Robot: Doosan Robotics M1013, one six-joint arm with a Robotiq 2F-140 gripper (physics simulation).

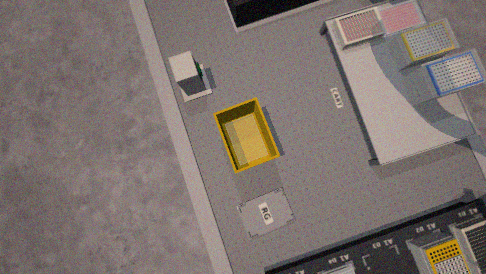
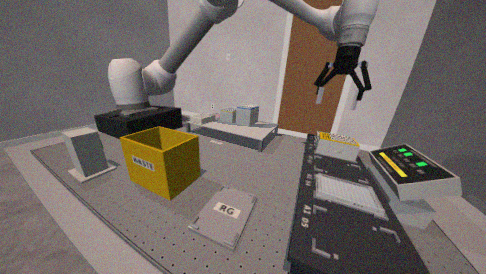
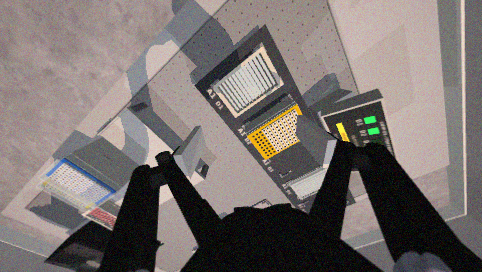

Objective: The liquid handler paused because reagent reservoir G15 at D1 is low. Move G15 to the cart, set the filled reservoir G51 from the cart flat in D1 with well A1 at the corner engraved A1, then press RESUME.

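Places are measured from the arm's base along level axes (x up, y back, z right), in metres.
Pixels of known places: gripper, between the fingertips: (image 2: 334, 106) (image 3: 249, 130); arm's base, origin of its link: (image 2: 135, 112).
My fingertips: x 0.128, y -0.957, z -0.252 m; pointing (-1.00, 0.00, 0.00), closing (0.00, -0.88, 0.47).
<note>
Ahead of a thing's pixels: the offset from my fingertips to its top centre. "pt": to the spot under its first point. Level surfaces: height alone.
The low reservoir G15 {dx -0.131, dy -0.027, dz -0.035 m} (image 1: 477, 239) (image 3: 248, 81), pale with long grey slots, sits in D1 at the end of the black deck {dx -0.162 m} (image 2: 312, 237) (image 3: 295, 165). A red-slotted reservoir {dx -0.131, dy +0.628, dz +0.059 m} (image 1: 359, 26), apparently G51, lies on the far end of the white cart {dx -0.156, dy +0.467, dz -0.010 m} (image 1: 367, 110) (image 2: 237, 131); its label is unreadable. A pink plate {dx -0.148, dy +0.629, dz -0.076 m} (image 1: 401, 17) is beside it. My gripper (image 2: 337, 99) (image 3: 249, 130) is open and empty, high above the deck. A control box {dx -0.092, dy +0.641, dz +0.566 m} (image 2: 75, 150) (image 1: 185, 67) with a green part stands at the table edge; RESUME is not readable.
Blue {dx -0.064, dy +0.413, dz -0.078 m} (image 1: 456, 74) (image 3: 80, 181) and yellow-edged {dx -0.097, dy +0.522, dz -0.077 m} (image 1: 430, 40) tip racks stand on the cart. A yellow-topped rack {dx -0.097, dy -0.031, dz +0.089 m} (image 2: 337, 147) (image 3: 282, 132) is in D2, a clear plate {dx -0.148, dy -0.039, dz +0.337 m} (image 2: 347, 192) in D4. A waste bin {dx -0.087, dy +0.420, dz +0.462 m} (image 2: 167, 170), RG pad {pt dx -0.214, dy +0.200, dz +0.522 m} (image 2: 212, 227) and status panel {pt dx -0.089, dy -0.184, dz +0.223 m} (image 2: 410, 162) are also there.
</note>
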